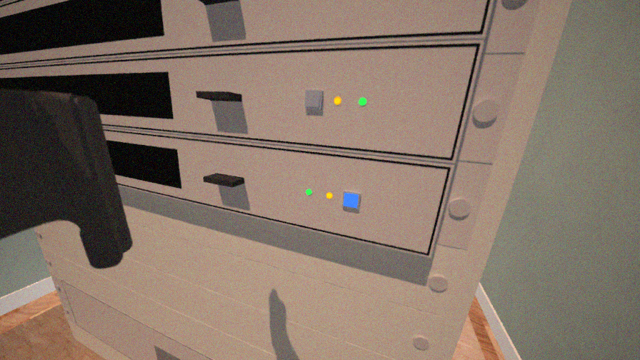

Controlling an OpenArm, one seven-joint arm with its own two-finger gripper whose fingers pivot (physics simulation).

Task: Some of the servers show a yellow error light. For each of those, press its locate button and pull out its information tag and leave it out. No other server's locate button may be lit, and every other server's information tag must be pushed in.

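My gripper is open and empty. One dark finger hangs at the left in front of the rack; the other finger does not show. The middle server has an unlit grey locate button, a yellow light and a green light. Its black information tag sticks out and casts a shadow. The lowest server has a locate button lit blue, a yellow light and a green light. Its black tag also sticks out.
Part of another server shows at the top, with its tag cut off by the edge. The rack's right post carries round knobs. A beige panel lies below the servers. A green wall stands at the right.
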